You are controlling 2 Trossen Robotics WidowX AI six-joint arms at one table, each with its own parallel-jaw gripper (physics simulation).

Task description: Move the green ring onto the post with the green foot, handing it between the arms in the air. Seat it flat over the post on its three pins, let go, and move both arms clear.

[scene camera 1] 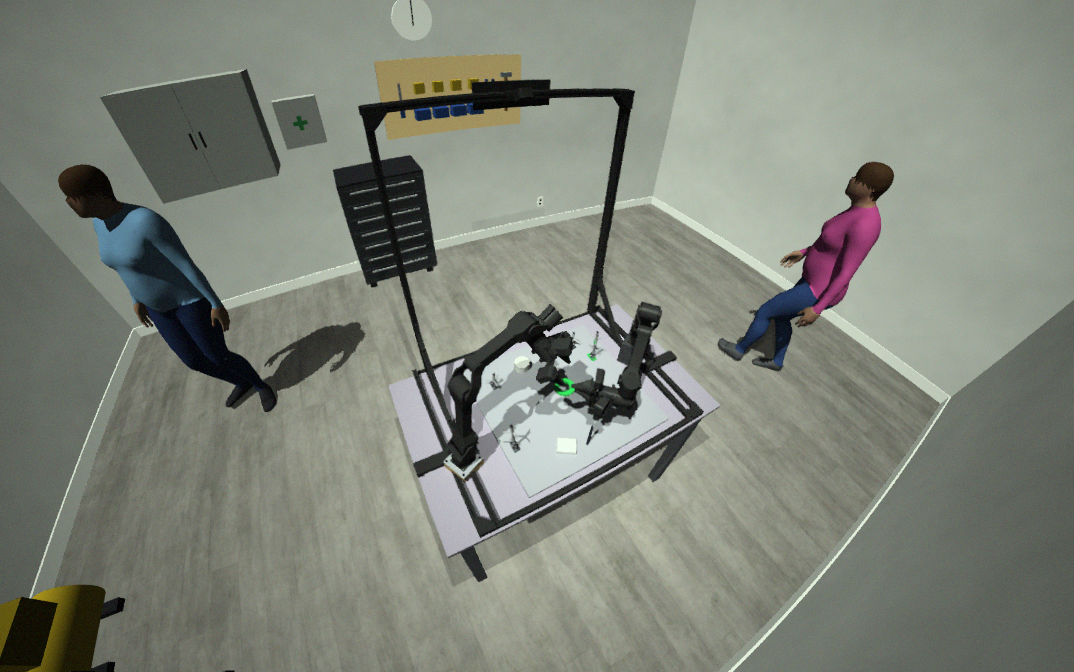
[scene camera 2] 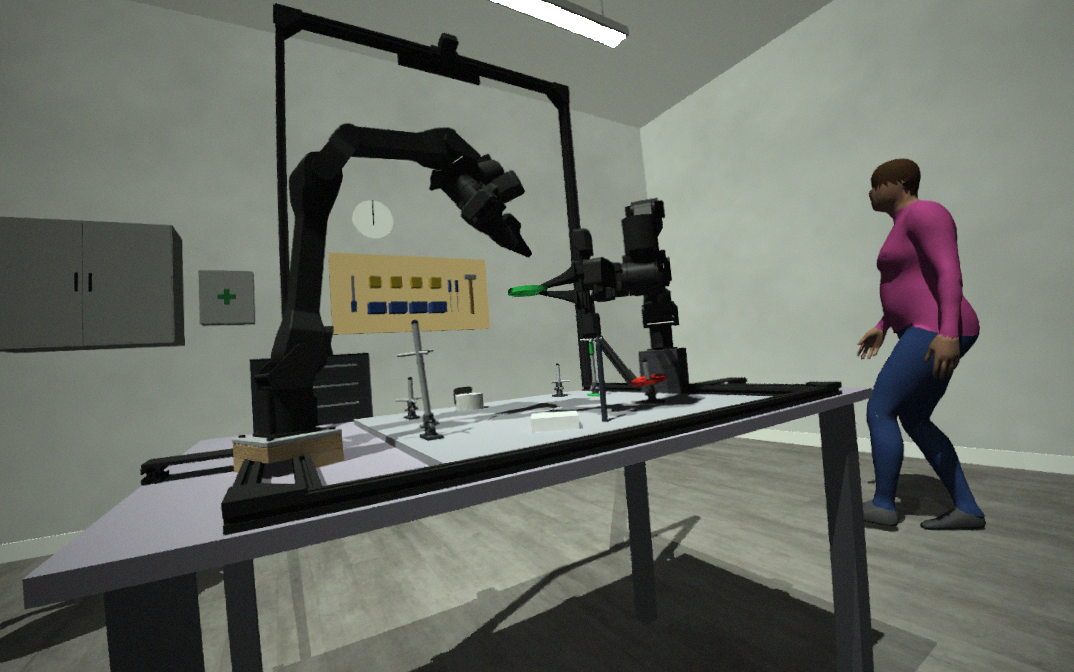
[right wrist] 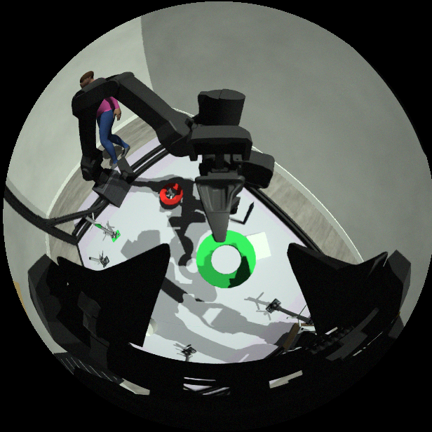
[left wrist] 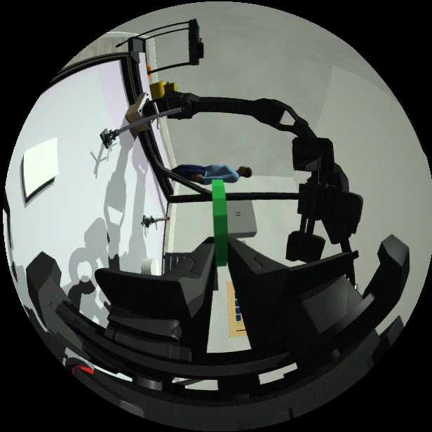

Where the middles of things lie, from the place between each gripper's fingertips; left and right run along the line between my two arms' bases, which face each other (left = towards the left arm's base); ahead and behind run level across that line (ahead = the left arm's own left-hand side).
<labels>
Right now the green ring (right wrist: pixel 203 255) is 7 cm below my right hand. From my right hand the other things lie so: white block (scene camera 2: pixel 567 420) (10 cm ahead, 5 cm to the right, 29 cm below).
My left gripper is now 20 mm to the left of the green ring and 10 mm past it. Round my left hand: white block: 220 mm below, 90 mm ahead, 70 mm to the right.
</labels>
